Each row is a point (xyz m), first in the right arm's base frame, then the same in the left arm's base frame.
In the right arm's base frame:
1: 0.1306 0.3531 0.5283
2: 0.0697 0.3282 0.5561
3: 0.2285 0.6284 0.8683
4: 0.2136 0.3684 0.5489
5: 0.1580 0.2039 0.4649
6: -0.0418 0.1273 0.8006
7: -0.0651 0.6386 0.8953
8: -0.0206 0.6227 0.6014
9: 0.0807 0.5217 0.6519
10: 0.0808 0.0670 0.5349
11: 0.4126 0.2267 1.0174
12: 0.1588 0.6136 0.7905
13: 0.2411 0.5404 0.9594
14: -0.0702 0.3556 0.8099
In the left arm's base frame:
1: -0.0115 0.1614 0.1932
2: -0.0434 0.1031 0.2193
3: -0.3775 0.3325 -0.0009
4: -0.0211 0.2476 0.1877
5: 0.0826 0.1653 0.3280
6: -0.2599 0.0094 0.4579
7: -0.4524 0.0481 -0.0242
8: -0.1575 0.0483 -0.0651
9: -0.1711 0.1458 0.0502
10: 0.0285 0.0864 0.4710
11: -0.4164 0.4976 0.4335
12: -0.3104 0.2513 -0.0066
13: -0.4471 0.3497 0.1043
14: -0.3167 0.0042 0.2348

